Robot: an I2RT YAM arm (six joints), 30 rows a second.
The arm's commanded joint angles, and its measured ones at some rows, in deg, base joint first. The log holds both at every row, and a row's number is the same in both.
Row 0, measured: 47.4, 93.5, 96.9, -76.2, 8.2, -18.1
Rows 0 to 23, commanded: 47.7, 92.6, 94.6, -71.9, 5.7, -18.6; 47.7, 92.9, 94.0, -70.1, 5.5, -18.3; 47.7, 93.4, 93.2, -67.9, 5.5, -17.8; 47.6, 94.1, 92.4, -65.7, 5.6, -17.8; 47.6, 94.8, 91.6, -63.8, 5.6, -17.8; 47.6, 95.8, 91.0, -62.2, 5.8, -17.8; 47.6, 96.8, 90.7, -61.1, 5.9, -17.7; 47.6, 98.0, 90.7, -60.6, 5.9, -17.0; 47.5, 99.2, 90.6, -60.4, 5.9, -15.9; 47.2, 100.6, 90.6, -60.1, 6.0, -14.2; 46.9, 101.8, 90.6, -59.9, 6.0, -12.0; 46.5, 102.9, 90.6, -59.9, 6.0, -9.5; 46.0, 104.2, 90.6, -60.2, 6.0, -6.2; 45.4, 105.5, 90.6, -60.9, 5.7, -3.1; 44.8, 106.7, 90.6, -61.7, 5.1, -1.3; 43.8, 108.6, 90.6, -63.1, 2.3, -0.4; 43.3, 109.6, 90.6, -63.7, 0.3, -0.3; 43.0, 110.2, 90.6, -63.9, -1.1, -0.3; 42.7, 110.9, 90.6, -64.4, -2.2, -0.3; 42.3, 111.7, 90.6, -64.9, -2.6, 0.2; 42.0, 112.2, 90.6, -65.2, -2.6, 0.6; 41.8, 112.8, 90.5, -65.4, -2.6, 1.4; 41.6, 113.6, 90.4, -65.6, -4.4, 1.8; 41.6, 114.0, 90.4, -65.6, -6.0, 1.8
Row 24, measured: 41.8, 112.4, 90.7, -65.2, -0.8, -1.2
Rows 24 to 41, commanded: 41.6, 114.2, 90.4, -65.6, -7.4, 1.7; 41.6, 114.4, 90.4, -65.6, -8.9, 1.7; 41.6, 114.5, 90.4, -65.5, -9.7, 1.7; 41.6, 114.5, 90.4, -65.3, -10.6, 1.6; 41.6, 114.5, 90.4, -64.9, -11.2, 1.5; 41.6, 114.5, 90.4, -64.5, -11.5, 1.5; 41.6, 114.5, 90.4, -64.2, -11.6, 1.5; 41.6, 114.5, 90.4, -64.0, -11.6, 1.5; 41.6, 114.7, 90.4, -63.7, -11.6, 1.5; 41.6, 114.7, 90.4, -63.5, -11.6, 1.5; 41.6, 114.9, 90.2, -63.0, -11.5, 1.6; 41.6, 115.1, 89.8, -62.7, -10.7, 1.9; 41.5, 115.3, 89.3, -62.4, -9.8, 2.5; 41.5, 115.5, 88.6, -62.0, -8.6, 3.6; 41.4, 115.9, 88.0, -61.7, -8.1, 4.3; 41.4, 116.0, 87.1, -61.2, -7.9, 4.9; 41.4, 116.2, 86.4, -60.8, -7.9, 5.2; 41.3, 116.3, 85.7, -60.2, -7.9, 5.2
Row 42, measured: 41.7, 114.0, 88.4, -61.0, -9.0, 2.5
